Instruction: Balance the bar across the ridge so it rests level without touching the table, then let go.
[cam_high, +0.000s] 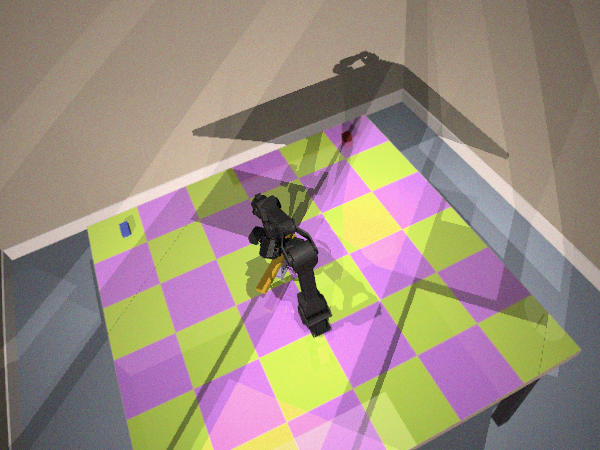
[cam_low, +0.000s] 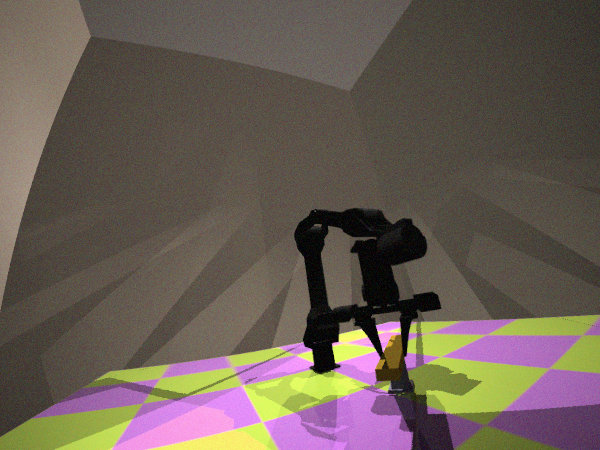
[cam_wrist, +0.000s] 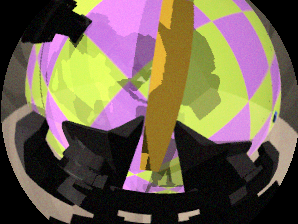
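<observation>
My gripper tip is now 20 mm past the orange bar and 20 mm to the right of it. From my gripper tip the other things lie so: small blue block 470 mm ahead, 490 mm to the left, 50 mm below; small red cube 470 mm ahead, 510 mm to the right, 50 mm below.
</observation>
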